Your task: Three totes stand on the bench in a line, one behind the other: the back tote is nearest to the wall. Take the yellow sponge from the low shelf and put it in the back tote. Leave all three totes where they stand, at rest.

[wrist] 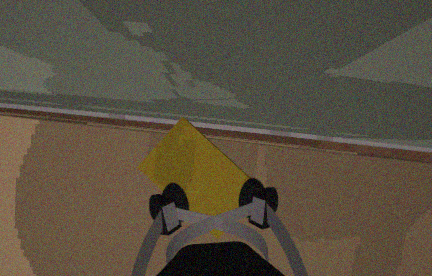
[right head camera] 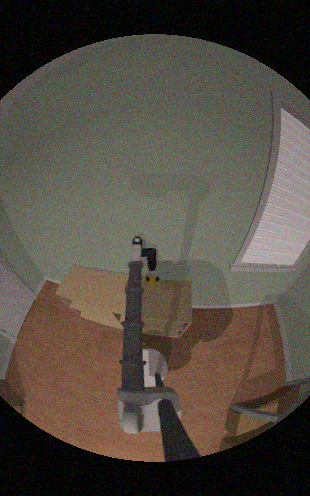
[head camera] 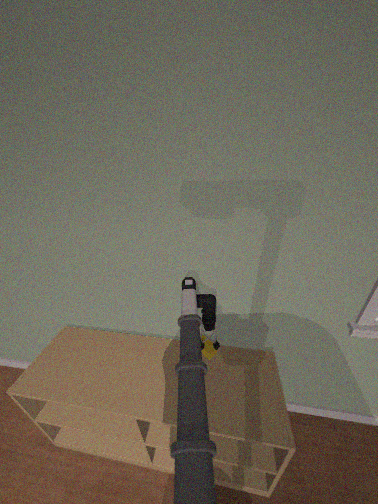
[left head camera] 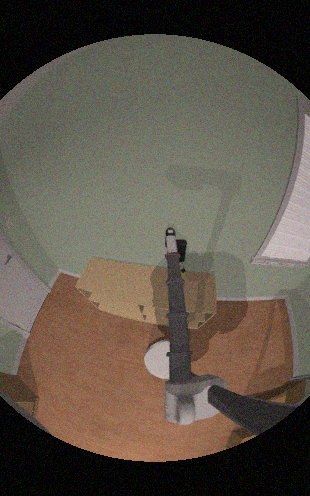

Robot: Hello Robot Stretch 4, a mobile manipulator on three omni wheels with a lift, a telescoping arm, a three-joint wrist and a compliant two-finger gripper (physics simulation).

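Where they show: gripper, fingertip midpoint: [wrist: 214,198] [right head camera: 152,280] [head camera: 208,348]; robot's base, link origin: [right head camera: 145,366] [left head camera: 165,357].
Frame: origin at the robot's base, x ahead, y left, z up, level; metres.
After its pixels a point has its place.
Observation:
The yellow sponge [head camera: 209,353] @[x 0.650, y -0.105, z 0.621 m] [right head camera: 152,281] @[x 0.664, y -0.107, z 0.624 m] [wrist: 192,157] @[x 0.721, y -0.088, z 0.624 m] is at the top board of the low wooden shelf [head camera: 110,370] @[x 0.614, y 0.380, z 0.579 m] [left head camera: 117,280] @[x 0.624, y 0.406, z 0.579 m] [right head camera: 95,287] @[x 0.633, y 0.392, z 0.579 m] [wrist: 320,200] @[x 0.658, y -0.222, z 0.579 m], near its wall side. It is turned at an angle to the fingers. My gripper [head camera: 210,345] @[x 0.681, y -0.104, z 0.617 m] [right head camera: 152,278] @[x 0.681, y -0.104, z 0.617 m] [wrist: 214,198] @[x 0.681, y -0.104, z 0.617 m] points down and is shut on the sponge, with a black fingertip against each side in the wrist view. I cannot tell whether the sponge still touches the board. In the left head view the arm hides most of the gripper. The bench and the three totes do not show.
The green wall [head camera: 125,225] @[x 0.832, y 0.235, z 1.236 m] [wrist: 280,75] @[x 0.764, y -0.137, z 0.755 m] rises close behind the shelf. My telescoping arm [head camera: 192,410] @[x 0.254, y -0.020, z 1.026 m] [left head camera: 177,320] @[x 0.171, y -0.016, z 1.026 m] [right head camera: 133,320] @[x 0.204, y -0.028, z 1.036 m] reaches out over the shelf. A window [left head camera: 290,200] @[x 0.632, y -0.835, z 1.352 m] [right head camera: 285,200] @[x 0.606, y -0.980, z 1.400 m] is in the wall to the right. Wooden furniture [right head camera: 255,417] stands at the lower right.

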